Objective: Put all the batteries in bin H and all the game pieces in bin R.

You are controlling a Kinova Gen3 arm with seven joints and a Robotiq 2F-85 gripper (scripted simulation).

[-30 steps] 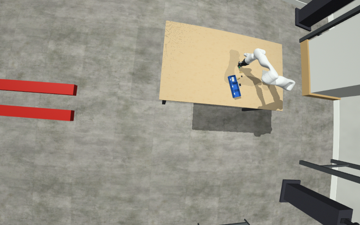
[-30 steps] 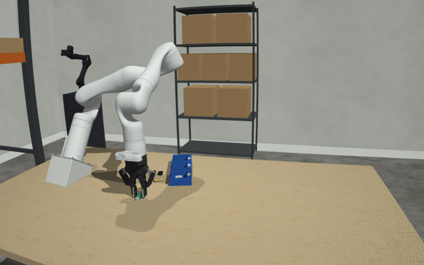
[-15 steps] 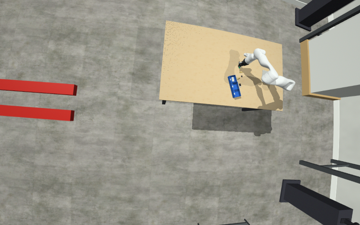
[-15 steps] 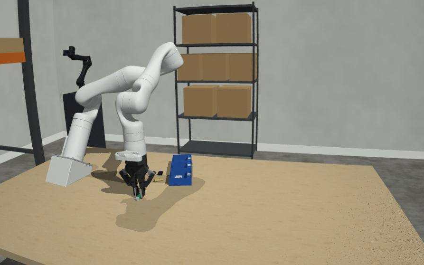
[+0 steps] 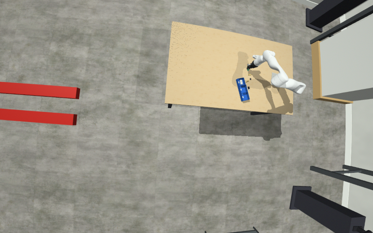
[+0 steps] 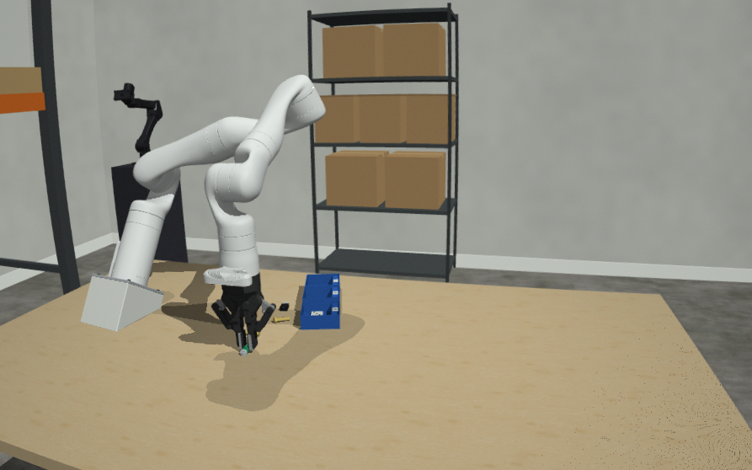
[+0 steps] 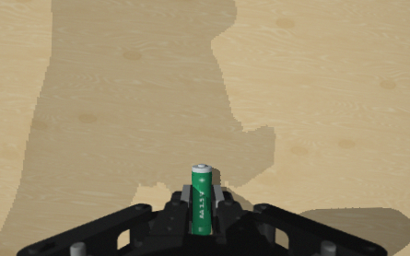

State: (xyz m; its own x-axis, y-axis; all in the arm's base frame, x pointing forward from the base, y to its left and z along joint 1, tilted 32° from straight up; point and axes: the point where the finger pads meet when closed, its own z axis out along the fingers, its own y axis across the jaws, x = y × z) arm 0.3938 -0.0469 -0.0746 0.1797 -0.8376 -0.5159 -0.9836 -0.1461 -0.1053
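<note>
Now: the blue three-part bin 26 cm to the left of my hand and 4 cm ahead of it. Round my hand: white domino (18 cm to the left, 7 cm ahead, 1 cm below); green battery (2 cm below); black nut (11 cm to the left, 5 cm behind, 2 cm below).
</note>
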